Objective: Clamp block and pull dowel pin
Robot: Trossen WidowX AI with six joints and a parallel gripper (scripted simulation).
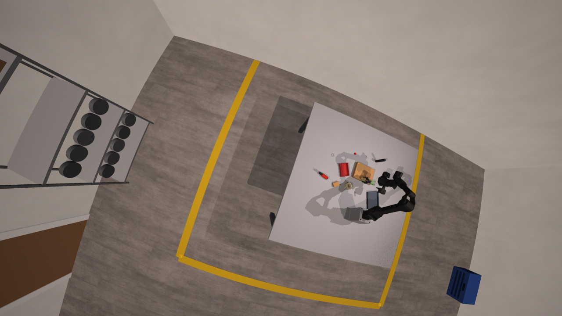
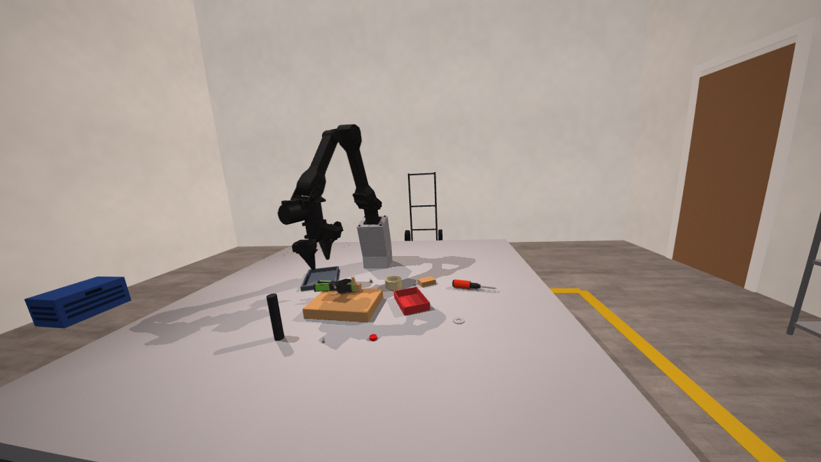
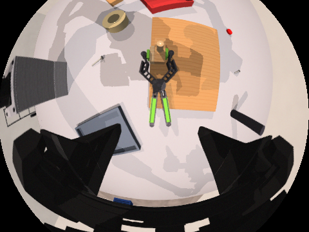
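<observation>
Right now my hand is 11 cm to the right of the dowel pin and 10 cm above it. Round my hand: bench stop 1 cm behind, 10 cm to the left, 11 cm below; wooden board 6 cm ahead, 10 cm to the left, 14 cm below; small wooden block 11 cm to the left, 11 cm below.
</observation>
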